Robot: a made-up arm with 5 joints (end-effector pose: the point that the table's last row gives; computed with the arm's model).
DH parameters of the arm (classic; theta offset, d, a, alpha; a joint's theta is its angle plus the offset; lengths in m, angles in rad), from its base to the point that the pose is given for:
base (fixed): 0 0 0 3.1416
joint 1: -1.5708 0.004 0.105 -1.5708
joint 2: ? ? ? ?
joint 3: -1.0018 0 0.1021 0
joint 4: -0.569 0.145 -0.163 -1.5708
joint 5: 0 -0.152 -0.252 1.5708
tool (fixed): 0 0.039 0 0
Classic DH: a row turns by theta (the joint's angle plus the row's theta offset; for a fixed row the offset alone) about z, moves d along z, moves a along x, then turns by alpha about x.
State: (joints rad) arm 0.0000 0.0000 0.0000 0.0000 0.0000
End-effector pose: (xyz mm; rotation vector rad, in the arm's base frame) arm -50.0 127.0 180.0 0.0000 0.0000 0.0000
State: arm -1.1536 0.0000 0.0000 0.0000 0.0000
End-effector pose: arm -136.4 5.8 180.0 0.0000 0.0000 1.1536
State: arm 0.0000 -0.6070 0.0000 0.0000 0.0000
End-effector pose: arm -50.0 228.0 134.6 -0.6070 0.0000 0.0000
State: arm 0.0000 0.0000 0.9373 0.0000 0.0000
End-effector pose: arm 162.4 -98.6 180.0 0.0000 0.0000 0.9373
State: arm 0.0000 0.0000 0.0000 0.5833 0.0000
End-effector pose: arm 102.4 -76.4 180.0 0.0000 0.0000 0.5833
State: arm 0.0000 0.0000 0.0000 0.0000 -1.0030
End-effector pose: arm 33.6 127.0 -50.5 0.0000 -1.0030 0.0000
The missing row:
joint 2: 0 0.279 0.119 -1.5708
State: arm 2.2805 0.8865 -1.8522 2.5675 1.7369
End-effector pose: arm -443.7 -73.8 126.0 1.1107 0.4664 -0.8503
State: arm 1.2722 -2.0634 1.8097 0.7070 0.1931
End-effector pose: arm 443.2 -513.2 -181.5 0.6330 2.2160 0.8450
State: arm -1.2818 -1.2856 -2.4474 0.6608 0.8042
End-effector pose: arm -474.8 314.3 -246.9 0.1182 -0.5047 -0.3919
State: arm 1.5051 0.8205 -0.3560 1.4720 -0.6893
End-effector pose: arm -66.7 -352.6 -191.1 0.0812 -1.4757 -0.4461
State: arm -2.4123 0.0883 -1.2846 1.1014 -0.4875
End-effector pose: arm 0.8 -102.4 55.1 0.5670 -0.1616 2.1571
